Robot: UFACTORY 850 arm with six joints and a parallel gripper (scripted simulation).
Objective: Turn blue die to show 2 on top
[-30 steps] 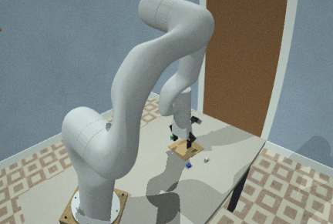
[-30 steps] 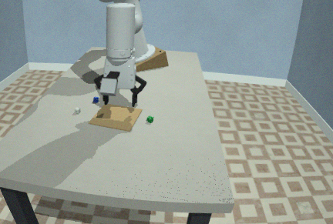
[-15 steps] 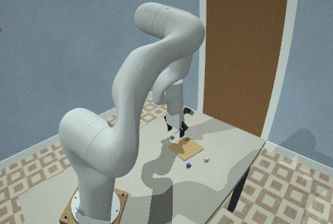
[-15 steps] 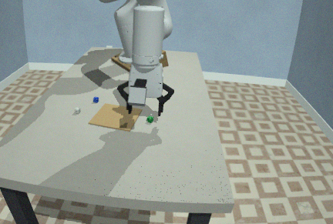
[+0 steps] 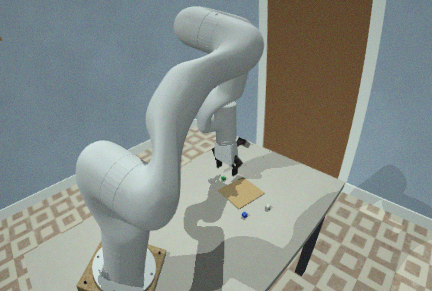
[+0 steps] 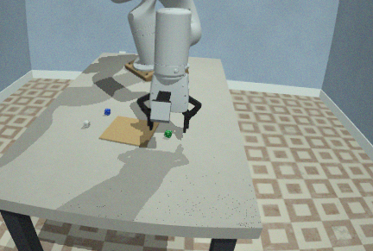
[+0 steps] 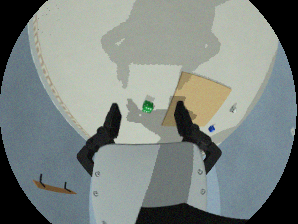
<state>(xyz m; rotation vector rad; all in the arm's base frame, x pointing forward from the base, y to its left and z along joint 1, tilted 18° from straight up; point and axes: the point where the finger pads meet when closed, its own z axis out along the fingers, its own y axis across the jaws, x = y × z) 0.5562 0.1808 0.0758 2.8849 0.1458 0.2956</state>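
Now: hand 2 cm past the green die and 4 cm above it. From my hand the other things lie so: blue die (11 cm behind, 22 cm to the right, 4 cm below); then white die (2 cm behind, 26 cm to the right, 4 cm below); then tan mat (3 cm behind, 12 cm to the right, 4 cm below).
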